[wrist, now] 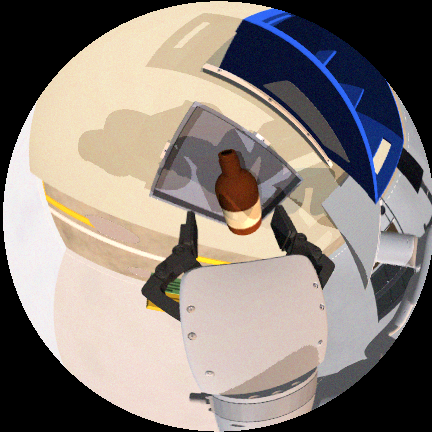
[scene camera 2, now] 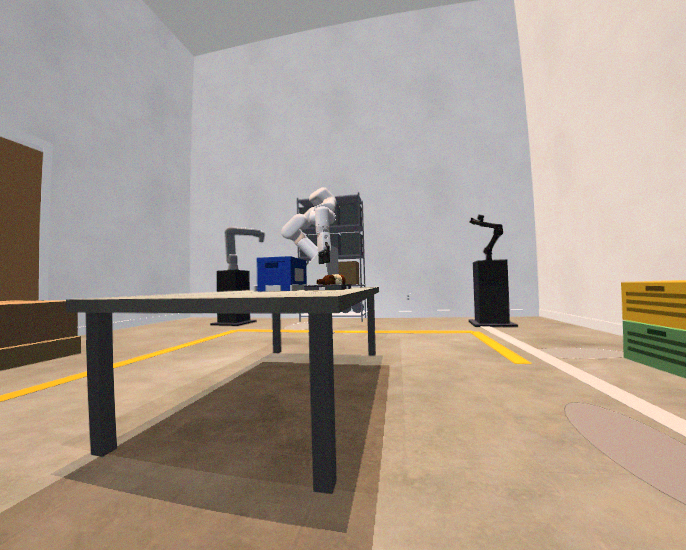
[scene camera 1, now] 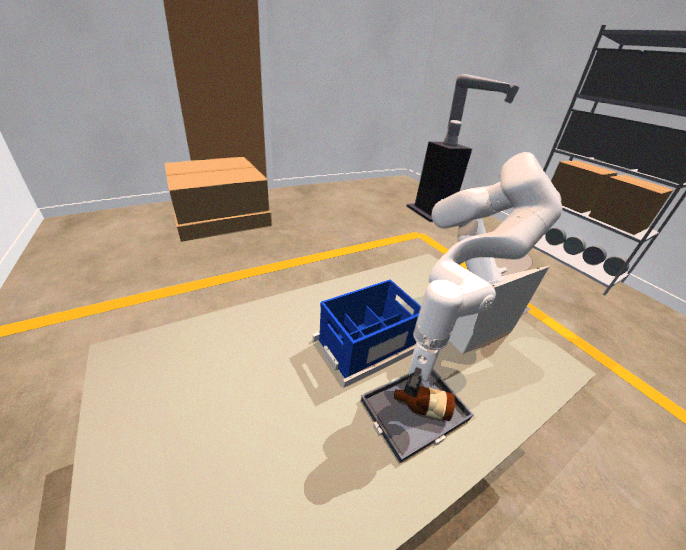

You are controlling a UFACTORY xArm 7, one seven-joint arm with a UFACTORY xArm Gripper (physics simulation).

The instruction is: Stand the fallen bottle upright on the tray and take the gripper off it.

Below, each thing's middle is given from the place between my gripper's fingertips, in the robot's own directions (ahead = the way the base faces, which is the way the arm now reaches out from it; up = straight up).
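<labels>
Pale rail (wrist: 208,68): 150 mm to the right of my hand, 120 mm below it, 30 mm behind it. Brown bottle (scene camera 1: 429,402): 20 mm to the left of my hand, 50 mm behind it and 100 mm below it. Going by their middles, the brown bottle is the nearest to my hand of the things named here.
</labels>
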